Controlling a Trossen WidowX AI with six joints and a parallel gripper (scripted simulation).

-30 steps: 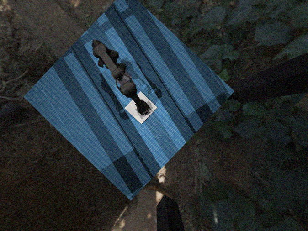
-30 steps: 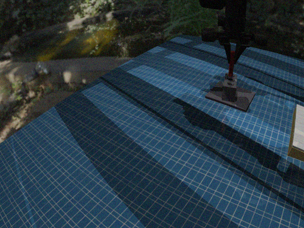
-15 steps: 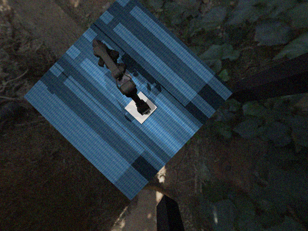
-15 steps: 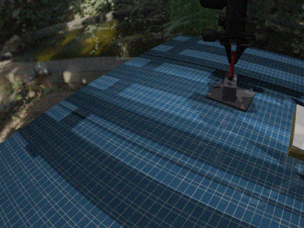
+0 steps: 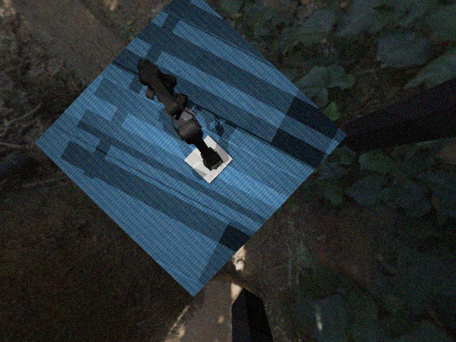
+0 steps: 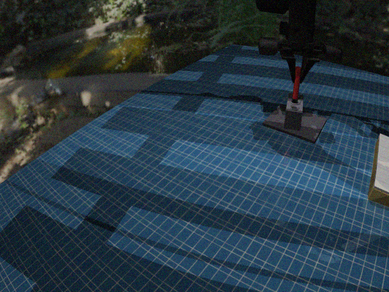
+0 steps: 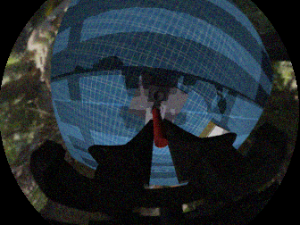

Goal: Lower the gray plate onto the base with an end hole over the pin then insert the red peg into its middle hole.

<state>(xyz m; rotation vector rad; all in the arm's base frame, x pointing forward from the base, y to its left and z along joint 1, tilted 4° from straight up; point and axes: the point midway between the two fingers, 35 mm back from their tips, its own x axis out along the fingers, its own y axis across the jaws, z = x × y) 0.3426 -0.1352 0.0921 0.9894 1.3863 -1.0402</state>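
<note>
Now: gripper tip 6 cm above the gray plate. From my gripper tip the other things lie so: dark square base 10 cm below, 2 cm to the left, 1 cm behind; then red peg right at my gripper tip.
</note>
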